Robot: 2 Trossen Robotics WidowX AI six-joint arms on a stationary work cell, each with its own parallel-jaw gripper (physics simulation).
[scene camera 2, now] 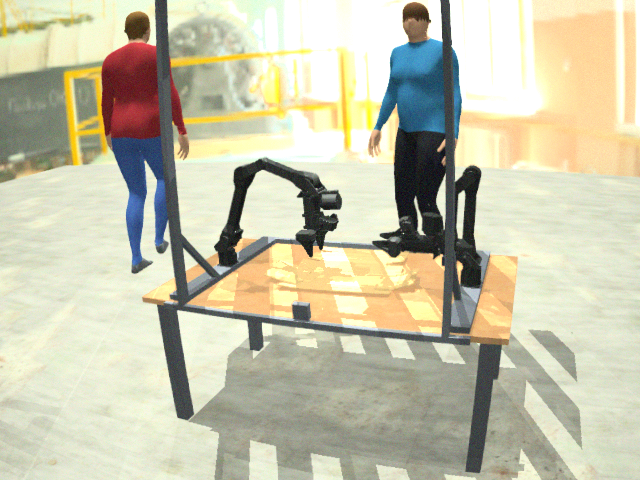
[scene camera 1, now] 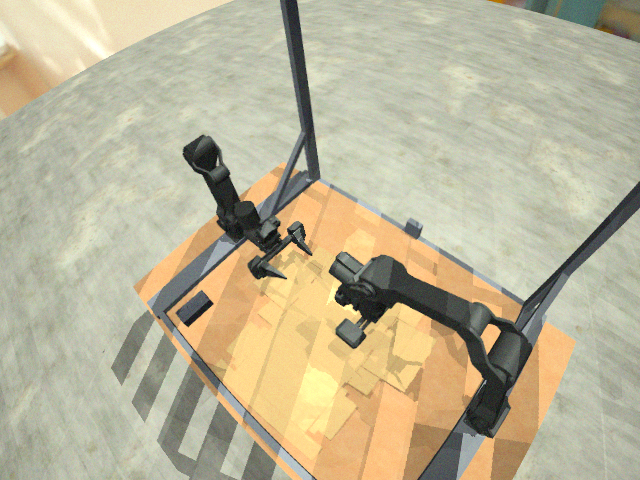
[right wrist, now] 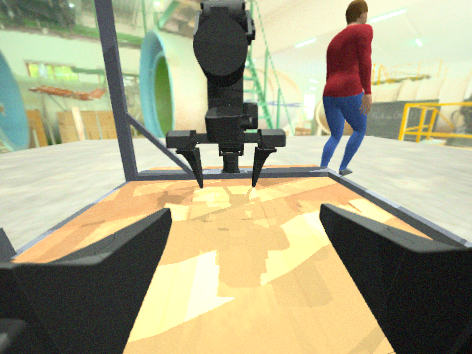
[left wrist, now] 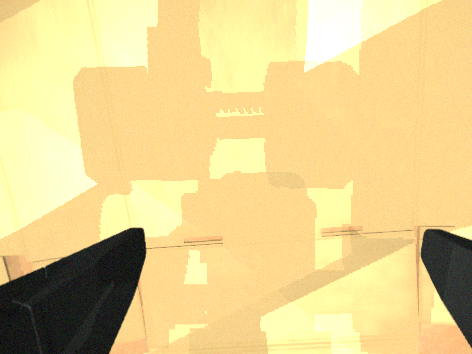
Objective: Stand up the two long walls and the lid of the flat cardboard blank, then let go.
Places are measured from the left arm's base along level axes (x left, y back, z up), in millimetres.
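Pixels of known places: left gripper, fingertip midpoint: (scene camera 2: 316,253) (scene camera 1: 368,322) (right wrist: 227,187) (left wrist: 281,241); right gripper, fingertip midpoint: (scene camera 2: 375,238) (scene camera 1: 299,266) (right wrist: 246,212); left arm's base, origin of the base link: (scene camera 2: 227,263) (scene camera 1: 479,418) (right wrist: 230,171); right arm's base, origin of the base link: (scene camera 2: 471,284) (scene camera 1: 237,232).
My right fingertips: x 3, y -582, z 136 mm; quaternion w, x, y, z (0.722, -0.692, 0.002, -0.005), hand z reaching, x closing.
Ahead of a thing's pixels: the offset from my right fingertips to its middle. Level surfaces: height alone.
The cardboard blank (scene camera 1: 289,335) (scene camera 2: 341,287) (left wrist: 240,155) (right wrist: 200,280) lies on the table in the middle, pale yellow and broken up by shadows. Its walls and lid look flat. My left gripper (scene camera 2: 315,252) (left wrist: 281,241) (right wrist: 227,187) is open and empty, pointing down above the blank; its fingertips are hidden in scene camera 1. In the left wrist view a crease with two narrow slots runs between its fingers. My right gripper (scene camera 1: 298,266) (scene camera 2: 377,239) (right wrist: 246,212) is open and empty, held nearly level above the blank's edge, facing the left arm.
The wooden table {dz -155 mm} (scene camera 1: 395,413) (scene camera 2: 232,299) carries a dark metal frame with tall posts (scene camera 1: 299,87) (scene camera 2: 164,155) (right wrist: 114,90). A dark block {dy -221, dx +273, dz -138 mm} (scene camera 1: 194,307) lies near one corner. A small grey block {dy +124, dx -372, dz -124 mm} (scene camera 1: 413,227) (scene camera 2: 301,310) sits on the frame's edge. Two people stand beyond the table in scene camera 2.
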